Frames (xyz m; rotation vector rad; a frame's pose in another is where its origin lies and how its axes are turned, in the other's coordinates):
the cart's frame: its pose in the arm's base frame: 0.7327 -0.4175 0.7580 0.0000 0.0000 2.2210
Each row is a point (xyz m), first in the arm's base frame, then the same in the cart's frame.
Working: the arm's base frame: its pose in the cart's frame: 0.7759 0.3305 -0.7580 0.0000 0.0000 -2.2210

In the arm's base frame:
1: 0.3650 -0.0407 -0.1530
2: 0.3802 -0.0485 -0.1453
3: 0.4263 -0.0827 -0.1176
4: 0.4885 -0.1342 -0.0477
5: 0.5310 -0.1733 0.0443
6: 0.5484 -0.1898 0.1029
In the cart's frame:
1: 0.5225 0.0646 -0.9110
2: 0.5071 0.0572 -0.9033
3: 0.4520 0.0412 -0.8756
4: 0.3733 0.0229 -0.8057
5: 0.3165 0.0127 -0.7137
6: 0.2928 0.0089 -0.6551

